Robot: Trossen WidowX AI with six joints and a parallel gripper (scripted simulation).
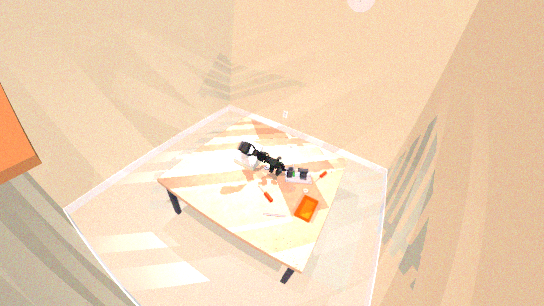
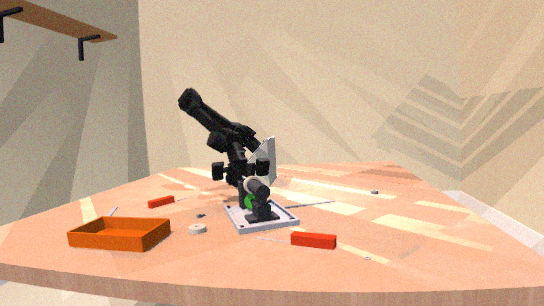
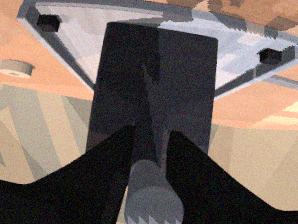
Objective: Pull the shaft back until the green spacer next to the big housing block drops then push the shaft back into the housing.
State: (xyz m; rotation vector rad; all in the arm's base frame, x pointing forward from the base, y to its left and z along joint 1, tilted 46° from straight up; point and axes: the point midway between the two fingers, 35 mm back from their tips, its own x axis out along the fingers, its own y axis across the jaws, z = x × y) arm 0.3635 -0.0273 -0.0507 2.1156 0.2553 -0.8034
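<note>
Right now my gripper tip is 60 mm short of the green spacer, 30 mm to the right of it and 30 mm above it. Also, from my gripper tip: white spacer 220 mm ahead, 70 mm to the right, 60 mm below; orange tray 290 mm ahead, 240 mm to the right, 50 mm below; shaft 30 mm ahead, 20 mm above, 10 mm to the left.
</note>
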